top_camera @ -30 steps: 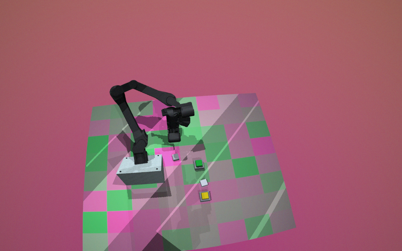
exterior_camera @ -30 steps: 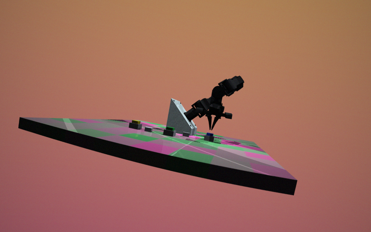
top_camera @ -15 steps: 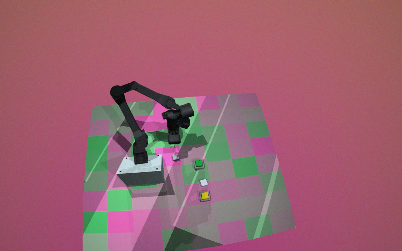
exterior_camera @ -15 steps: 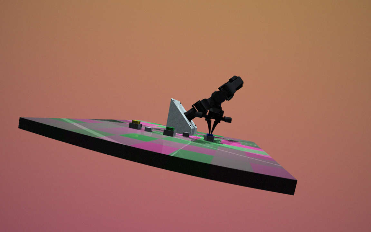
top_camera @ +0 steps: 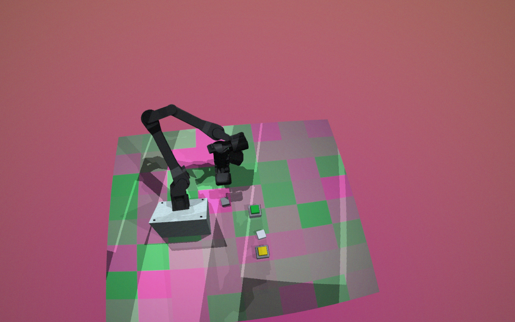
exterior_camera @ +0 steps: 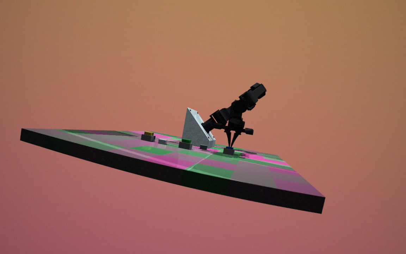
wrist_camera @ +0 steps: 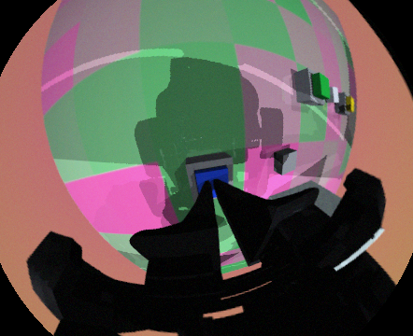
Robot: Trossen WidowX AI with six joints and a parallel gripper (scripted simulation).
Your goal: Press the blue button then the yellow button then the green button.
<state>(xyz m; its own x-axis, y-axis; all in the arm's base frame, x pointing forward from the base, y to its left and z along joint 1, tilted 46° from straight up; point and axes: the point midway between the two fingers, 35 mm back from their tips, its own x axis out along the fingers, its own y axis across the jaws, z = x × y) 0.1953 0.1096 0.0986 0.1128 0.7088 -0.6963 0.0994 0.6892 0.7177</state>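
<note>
The blue button is 1 cm below my gripper tip. From my gripper tip the other things lie so: green button: 19 cm to the right, 9 cm ahead; yellow button: 37 cm to the right, 8 cm ahead; grey block: 12 cm to the right, 2 cm below, 2 cm behind.
</note>
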